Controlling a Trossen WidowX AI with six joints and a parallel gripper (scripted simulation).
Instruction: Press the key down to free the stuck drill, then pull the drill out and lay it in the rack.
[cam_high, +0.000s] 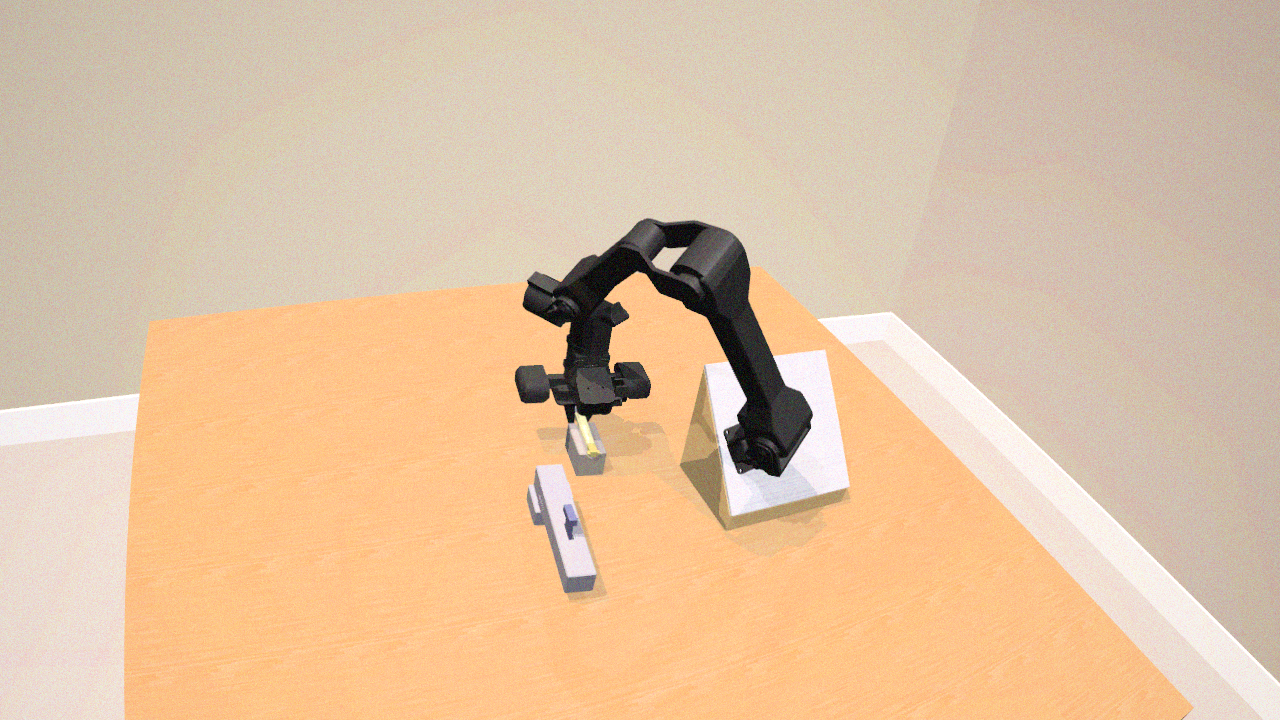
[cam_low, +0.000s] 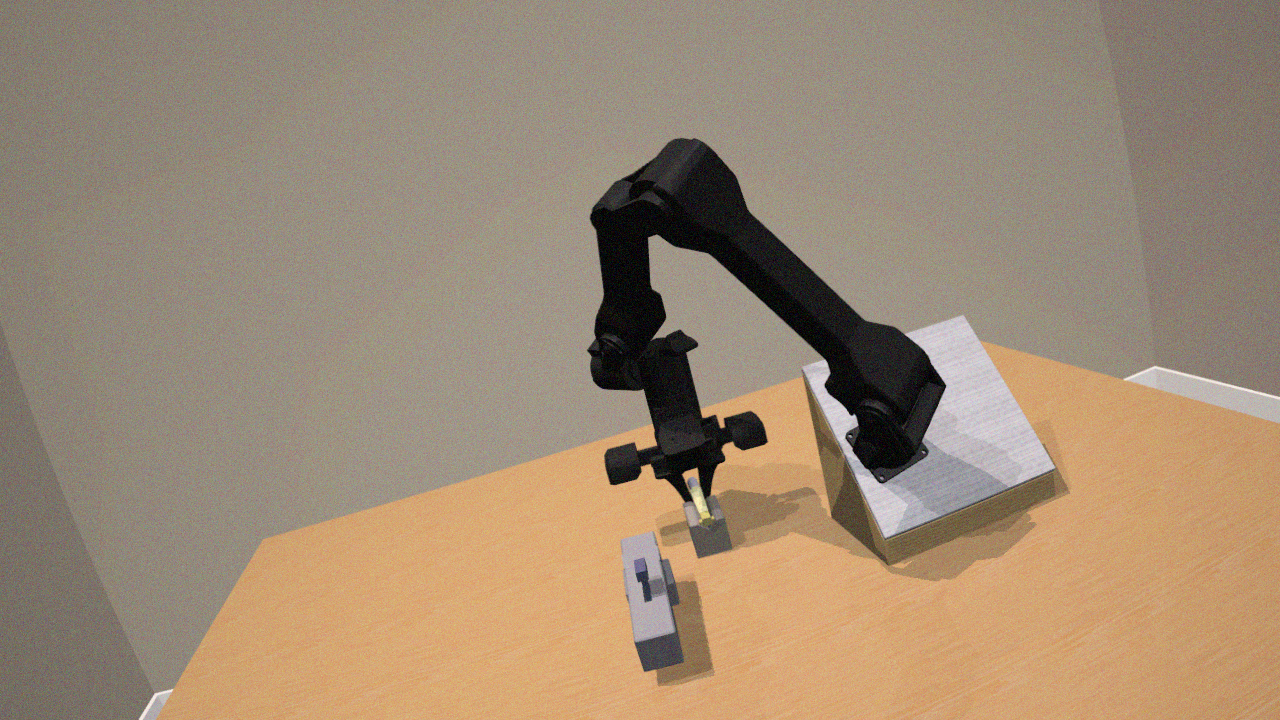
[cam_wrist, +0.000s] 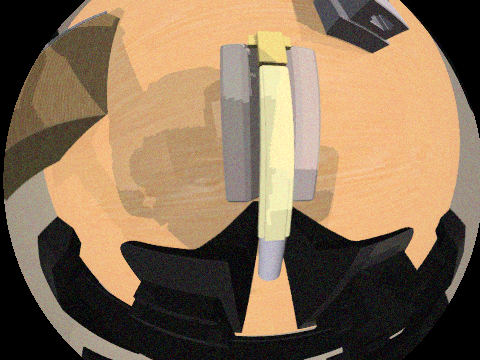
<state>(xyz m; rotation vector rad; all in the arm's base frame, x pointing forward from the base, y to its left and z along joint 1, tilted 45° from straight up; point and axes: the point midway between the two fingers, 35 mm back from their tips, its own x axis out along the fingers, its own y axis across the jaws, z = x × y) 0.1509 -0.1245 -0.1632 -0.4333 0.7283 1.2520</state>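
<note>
Right now the drill is 4 cm to the left of my gripper tip, 3 cm above it and 1 cm ahead of it. Also, from my gripper tip: blue key 22 cm to the left, 13 cm ahead, 4 cm above; grey holder block 19 cm to the left, 13 cm ahead, 2 cm above; grey rack 5 cm to the left, 1 cm ahead.
</note>
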